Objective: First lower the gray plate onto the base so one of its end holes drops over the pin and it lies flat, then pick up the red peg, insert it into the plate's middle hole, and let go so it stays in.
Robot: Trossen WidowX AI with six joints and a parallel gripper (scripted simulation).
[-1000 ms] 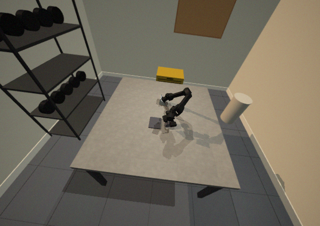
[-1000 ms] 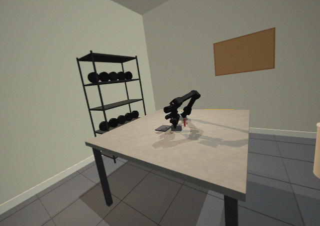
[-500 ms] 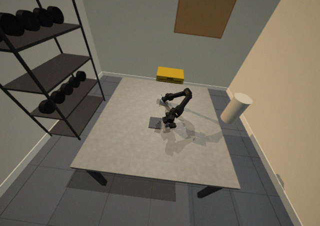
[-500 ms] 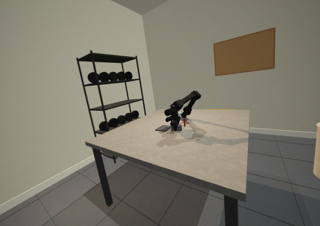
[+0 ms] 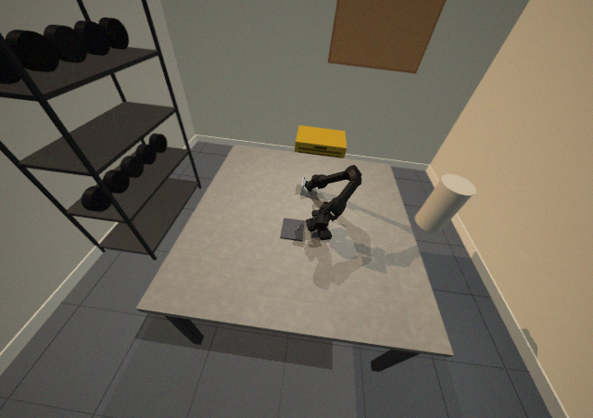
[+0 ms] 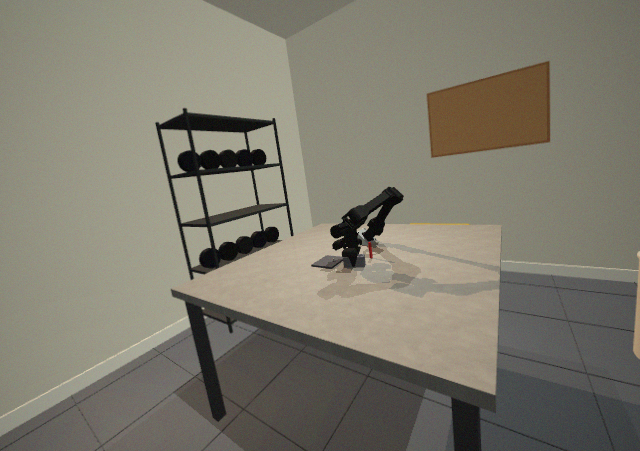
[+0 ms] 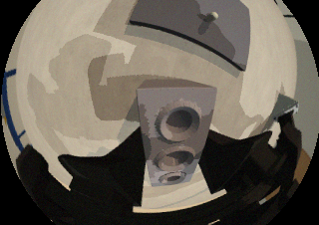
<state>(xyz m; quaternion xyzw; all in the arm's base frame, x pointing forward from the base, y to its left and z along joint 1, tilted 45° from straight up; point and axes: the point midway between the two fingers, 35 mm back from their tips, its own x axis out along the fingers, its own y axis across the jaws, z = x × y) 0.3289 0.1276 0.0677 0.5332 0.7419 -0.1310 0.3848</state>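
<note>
The dark base is 10 mm ahead of my gripper tip and 130 mm to the right of it. From my gripper tip the other things lie so: gray plate: 30 mm above; then red peg: 120 mm behind, 20 mm to the left, 30 mm above.
</note>
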